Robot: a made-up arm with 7 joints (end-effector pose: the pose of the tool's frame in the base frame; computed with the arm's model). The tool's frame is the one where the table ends.
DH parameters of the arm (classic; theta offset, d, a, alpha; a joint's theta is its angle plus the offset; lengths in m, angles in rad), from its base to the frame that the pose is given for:
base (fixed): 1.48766 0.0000 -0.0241 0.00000
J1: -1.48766 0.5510 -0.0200 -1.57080
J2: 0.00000 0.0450 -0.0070 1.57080
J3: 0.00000 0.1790 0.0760 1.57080
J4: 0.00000 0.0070 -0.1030 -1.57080
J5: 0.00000 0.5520 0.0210 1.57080
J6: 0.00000 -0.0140 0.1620 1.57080
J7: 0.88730 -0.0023 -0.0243 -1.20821
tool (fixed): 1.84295 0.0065 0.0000 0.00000
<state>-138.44 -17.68 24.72 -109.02 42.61 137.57 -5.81</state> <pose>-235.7 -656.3 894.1 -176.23 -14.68 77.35</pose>
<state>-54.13 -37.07 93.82 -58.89 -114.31 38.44 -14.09</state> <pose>299.0 593.2 1103.9 -98.40 32.16 93.11</pose>
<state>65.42 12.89 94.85 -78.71 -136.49 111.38 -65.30</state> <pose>-707.9 286.1 950.0 15.80 11.20 -84.39</pose>
Working (the frame after each row of the table, in the pose's form):
after base (fixed): -2.0 -24.0 0.0 0.00 0.00 85.24
after J1: -10.3 -42.2 551.0 -90.00 0.00 65.42
after J2: -54.1 -29.7 552.6 0.00 12.89 65.42
after J3: -108.9 32.4 728.5 102.85 -1.08 160.15
after J4: -78.3 52.5 825.0 46.72 72.22 -154.29
after J5: -568.4 273.5 951.9 14.37 -32.52 59.75
after J6: -729.2 294.8 940.2 54.77 0.06 175.33
after J7: -706.2 287.5 943.9 -15.34 11.83 166.86

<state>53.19 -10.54 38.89 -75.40 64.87 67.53 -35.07</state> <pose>-198.2 619.5 1068.6 -178.38 -16.51 -1.48</pose>
Working (the frame after each row of the table, in the pose's form):
after base (fixed): -2.0 -24.0 0.0 0.00 0.00 85.24
after J1: -14.0 -40.0 551.0 -90.00 0.00 53.19
after J2: -54.1 -18.6 549.7 0.00 -10.54 53.19
after J3: -77.1 30.4 736.5 83.34 -8.19 92.56
after J4: -79.9 -9.7 831.6 -16.58 66.28 76.35
after J5: -136.8 501.1 1034.1 153.70 29.52 170.68
after J6: -207.6 642.4 1072.3 -127.69 -9.67 113.51
after J7: -200.0 619.3 1074.9 163.65 2.88 103.93

